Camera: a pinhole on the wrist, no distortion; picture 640 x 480 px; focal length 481.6 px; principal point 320.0 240.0 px. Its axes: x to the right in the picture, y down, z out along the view. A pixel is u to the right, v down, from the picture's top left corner.
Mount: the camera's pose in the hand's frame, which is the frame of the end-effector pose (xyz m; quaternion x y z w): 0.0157 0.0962 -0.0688 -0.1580 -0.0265 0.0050 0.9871
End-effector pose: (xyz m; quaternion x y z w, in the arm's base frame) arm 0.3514 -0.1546 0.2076 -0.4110 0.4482 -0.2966 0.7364
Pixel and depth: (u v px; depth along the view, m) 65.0 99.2 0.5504
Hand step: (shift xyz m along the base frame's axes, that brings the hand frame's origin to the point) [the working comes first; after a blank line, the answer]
In the camera's frame: -0.2914 -0.1609 0.5504

0.3206 0.4645 0.1587
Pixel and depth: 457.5 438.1 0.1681
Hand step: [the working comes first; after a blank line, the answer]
In the camera's frame: 0.0480 0.0691 0.1681

0.1024 0.0850 -0.1915
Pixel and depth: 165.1 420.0 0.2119
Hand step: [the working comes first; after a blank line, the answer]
In the camera's frame: -0.0682 0.0792 0.2119

0.0832 0.2016 -0.1521
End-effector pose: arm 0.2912 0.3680 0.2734 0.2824 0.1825 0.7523 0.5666
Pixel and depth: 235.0 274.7 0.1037
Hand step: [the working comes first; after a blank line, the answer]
In the camera's frame: -0.0183 0.0075 0.1037

-0.0831 -0.0484 0.0990
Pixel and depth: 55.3 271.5 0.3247
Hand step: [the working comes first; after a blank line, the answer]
In the camera's frame: -0.1785 0.0212 0.3247

0.0163 -0.2446 0.2612
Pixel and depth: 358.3 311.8 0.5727
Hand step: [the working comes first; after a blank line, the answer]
In the camera's frame: 0.0455 0.0854 0.5727

0.0111 -0.0955 0.5670
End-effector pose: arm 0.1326 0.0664 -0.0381 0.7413 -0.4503 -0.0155 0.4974
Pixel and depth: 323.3 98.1 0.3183
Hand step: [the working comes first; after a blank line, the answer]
In the camera's frame: 0.0022 -0.0938 0.3183

-0.1925 -0.2011 -0.0522
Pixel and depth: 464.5 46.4 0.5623
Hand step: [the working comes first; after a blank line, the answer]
In the camera's frame: 0.1687 -0.2260 0.5623

-0.2035 -0.5047 -0.1640
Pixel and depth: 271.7 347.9 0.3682
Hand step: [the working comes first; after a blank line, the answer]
In the camera's frame: -0.0369 0.0825 0.3682

-0.3318 -0.1836 0.0718
